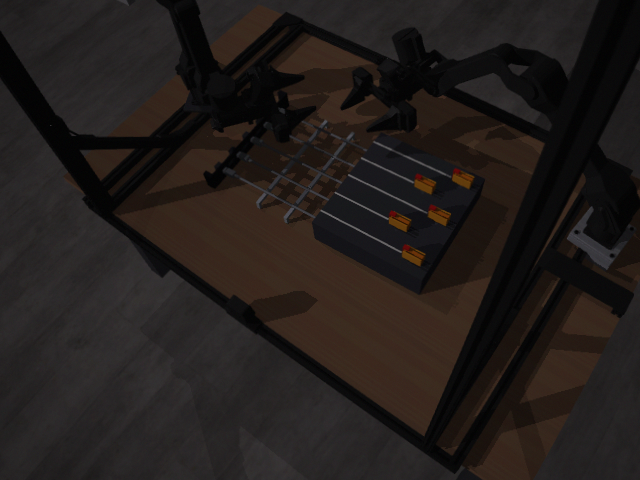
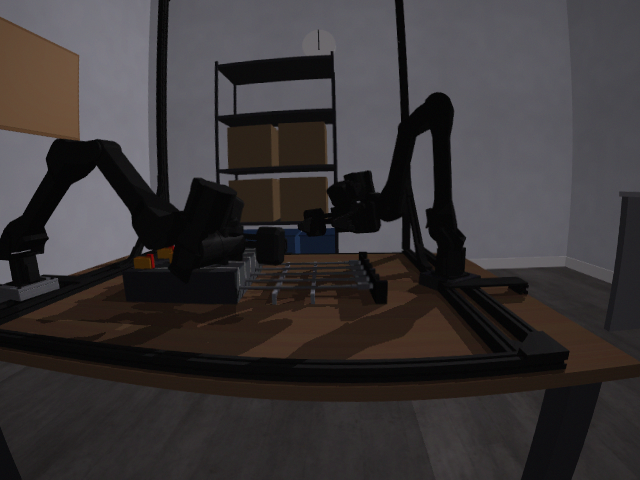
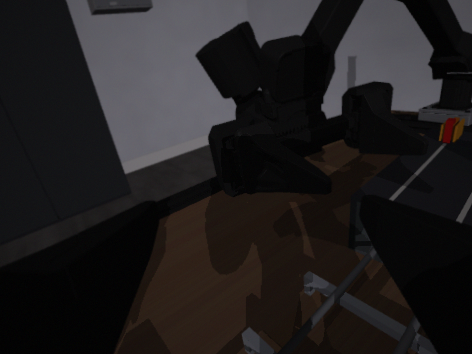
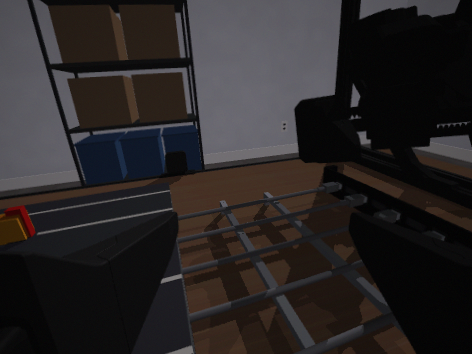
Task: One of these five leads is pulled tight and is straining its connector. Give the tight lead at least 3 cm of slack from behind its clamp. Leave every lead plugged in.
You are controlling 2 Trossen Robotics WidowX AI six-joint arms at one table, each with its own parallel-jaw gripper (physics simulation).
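Seen in the pictures: left gripper, between the fingertips: (image 1: 310,92) (image 2: 314,225) (image 3: 259,208) (image 4: 440,148); right gripper, between the fingertips: (image 1: 353,119) (image 2: 258,238) (image 3: 381,166) (image 4: 263,221); left arm's base, origin of its link: (image 2: 450,274); right arm's base, origin of its link: (image 1: 603,230) (image 2: 26,282) (image 3: 453,106).
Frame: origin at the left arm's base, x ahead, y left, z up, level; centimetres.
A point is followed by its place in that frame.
Observation:
Five thin grey leads run side by side from a black connector strip (image 1: 212,178) @[y -25.8, x 8.4, z 0.9 cm] (image 2: 380,292) @[y 0.9, x 20.1, z -0.4 cm] over two pale rails to a dark block (image 1: 361,250) @[y -41.9, x 43.8, z 3.0 cm] (image 2: 180,286) @[y -16.9, x 55.4, z 0.9 cm]. White lines cross the block to five orange clamps with red tabs; the nearest clamp (image 1: 413,255) @[y -43.5, x 53.9, z 5.8 cm] and the farthest clamp (image 1: 463,178) @[y -24.5, x 62.9, z 5.8 cm] stand at different distances along it. The near lead (image 1: 248,181) @[y -25.4, x 16.6, z 0.1 cm] looks straight; I cannot tell which lead is tight. My left gripper (image 1: 308,93) @[y -8.9, x 29.1, z 12.0 cm] (image 3: 259,208) @[y -8.9, x 29.1, z 12.0 cm] is open above the far part of the leads near the strip. My right gripper (image 1: 355,119) @[y -14.0, x 39.1, z 9.7 cm] (image 4: 263,221) @[y -14.0, x 39.1, z 9.7 cm] is open, near the block's far left corner.
The pale rails, one of them at the block side (image 1: 305,197) (image 4: 295,321), stand under the leads. The two grippers are close together at the far side. A black frame bar (image 1: 330,366) borders the table (image 1: 336,330) @[y -56.9, x 40.5, z -2.7 cm]. A shelf unit (image 2: 334,155) with boxes stands behind.

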